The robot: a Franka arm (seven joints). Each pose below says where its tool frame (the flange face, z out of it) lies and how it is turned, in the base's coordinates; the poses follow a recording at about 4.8 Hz.
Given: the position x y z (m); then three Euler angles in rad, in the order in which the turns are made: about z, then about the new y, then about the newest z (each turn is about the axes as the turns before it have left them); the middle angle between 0 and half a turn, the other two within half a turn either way.
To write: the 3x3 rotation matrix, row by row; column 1 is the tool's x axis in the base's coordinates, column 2 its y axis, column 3 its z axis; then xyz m. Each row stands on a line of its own. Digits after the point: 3 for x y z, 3 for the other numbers.
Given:
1: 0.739 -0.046 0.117 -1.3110 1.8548 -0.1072
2: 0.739 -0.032 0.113 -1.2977 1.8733 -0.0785
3: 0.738 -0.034 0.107 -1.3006 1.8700 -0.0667
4: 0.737 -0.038 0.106 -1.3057 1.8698 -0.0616
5: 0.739 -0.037 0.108 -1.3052 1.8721 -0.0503
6: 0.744 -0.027 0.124 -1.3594 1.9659 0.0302
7: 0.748 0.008 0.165 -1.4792 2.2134 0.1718
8: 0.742 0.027 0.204 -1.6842 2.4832 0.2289
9: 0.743 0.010 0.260 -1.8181 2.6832 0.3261
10: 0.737 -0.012 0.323 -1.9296 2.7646 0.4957
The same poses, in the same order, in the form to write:
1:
-0.175 0.953 0.247
0.242 0.284 -0.928
-0.954 -0.103 -0.280
0.739 -0.046 0.117

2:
-0.156 0.954 0.257
0.265 0.291 -0.919
-0.952 -0.075 -0.298
0.739 -0.032 0.113

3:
-0.143 0.956 0.255
0.266 0.285 -0.921
-0.953 -0.064 -0.295
0.738 -0.034 0.107

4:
-0.136 0.958 0.250
0.268 0.279 -0.922
-0.954 -0.059 -0.295
0.737 -0.038 0.106

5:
-0.126 0.960 0.251
0.273 0.277 -0.921
-0.954 -0.048 -0.297
0.739 -0.037 0.108

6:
-0.051 0.980 0.194
0.382 0.198 -0.902
-0.923 0.028 -0.385
0.744 -0.027 0.124

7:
0.116 0.991 0.073
0.604 -0.012 -0.797
-0.789 0.137 -0.599
0.748 0.008 0.165

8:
0.313 0.947 -0.069
0.740 -0.289 -0.608
-0.596 0.139 -0.791
0.742 0.027 0.204

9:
0.519 0.848 -0.108
0.745 -0.510 -0.429
-0.419 0.142 -0.897
0.743 0.010 0.260

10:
0.733 0.668 -0.129
0.599 -0.723 -0.345
-0.324 0.175 -0.930
0.737 -0.012 0.323

